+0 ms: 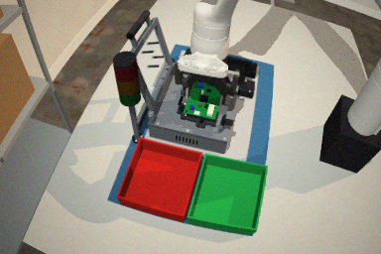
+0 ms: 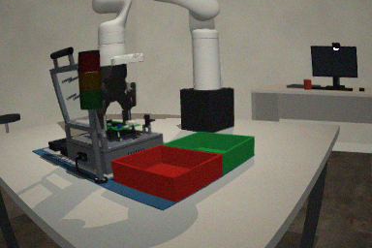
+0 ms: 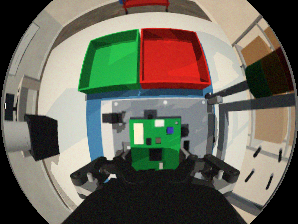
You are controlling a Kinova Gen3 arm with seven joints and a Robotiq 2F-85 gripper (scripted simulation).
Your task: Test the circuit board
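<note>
My gripper is now right at the green circuit board. Also, from my hand: tester lid (12 cm ahead, 1 cm to the left, 10 cm above); green bin (13 cm behind, 19 cm to the left, 7 cm below); red bin (2 cm ahead, 20 cm to the left, 7 cm below).
</note>
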